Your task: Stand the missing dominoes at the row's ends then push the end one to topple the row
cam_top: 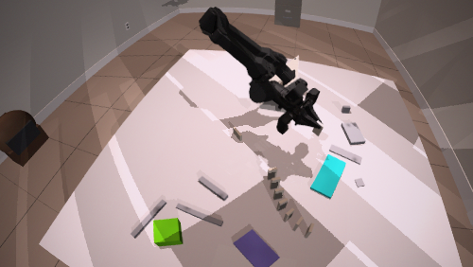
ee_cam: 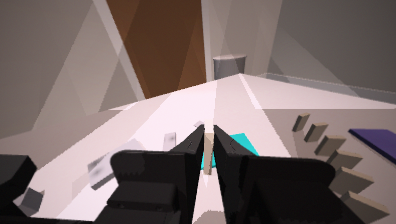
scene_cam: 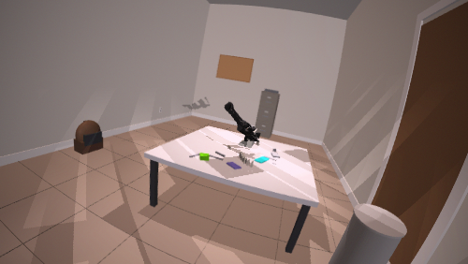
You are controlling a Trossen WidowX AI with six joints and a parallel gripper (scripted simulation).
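Right now my gripper tip is 6 cm short of the cyan block, 6 cm to the right of it and 14 cm above it. Also, from my gripper tip: purple block: 34 cm ahead, 13 cm to the right, 14 cm below; then small grey piece: 8 cm ahead, 17 cm to the left, 15 cm below; then green cube: 34 cm ahead, 37 cm to the right, 13 cm below.
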